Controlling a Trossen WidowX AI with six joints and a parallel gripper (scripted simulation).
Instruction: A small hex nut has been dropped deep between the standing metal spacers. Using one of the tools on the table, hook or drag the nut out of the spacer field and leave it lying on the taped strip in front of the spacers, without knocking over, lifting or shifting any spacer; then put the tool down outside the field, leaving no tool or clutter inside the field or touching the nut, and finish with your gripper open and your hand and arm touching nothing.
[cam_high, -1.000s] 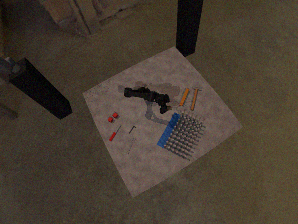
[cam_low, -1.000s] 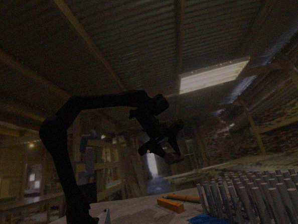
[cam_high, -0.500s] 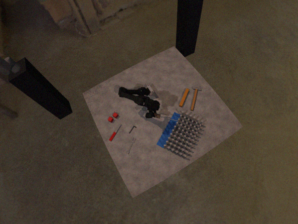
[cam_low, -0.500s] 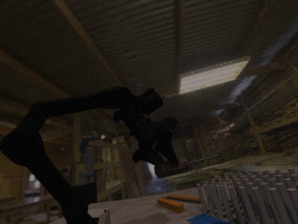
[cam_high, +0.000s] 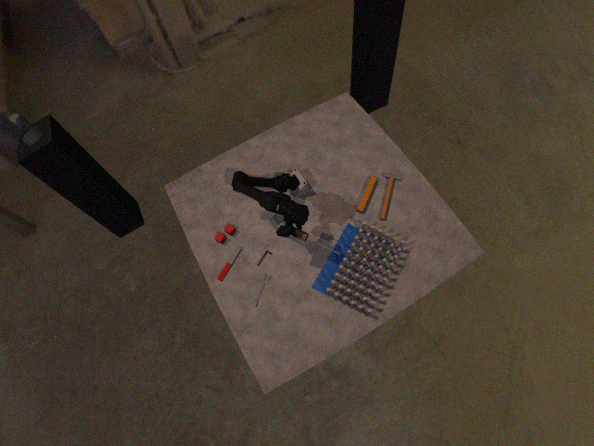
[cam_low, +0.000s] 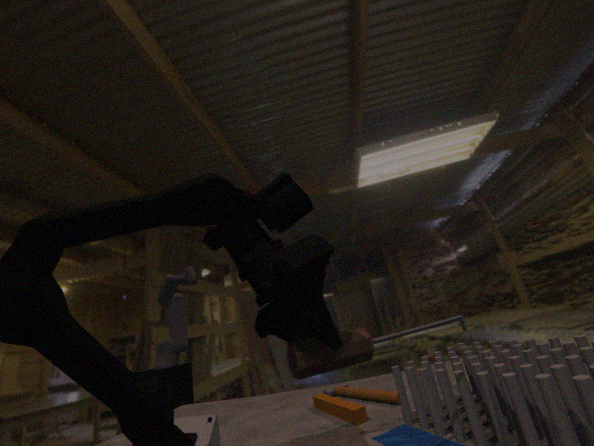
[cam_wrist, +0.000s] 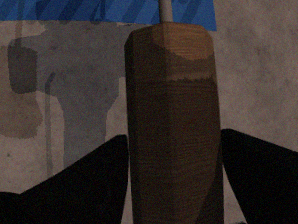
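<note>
Now: the blue taped strip 14 cm ahead of my gripper tip, 13 cm to the left of it and 19 cm below it. Round my gripper tip: grey wrench: 10 cm ahead, 28 cm to the right, 19 cm below; then dark hex key: 6 cm behind, 17 cm to the right, 19 cm below; then red-handled tool: 11 cm behind, 35 cm to the right, 19 cm below.
</note>
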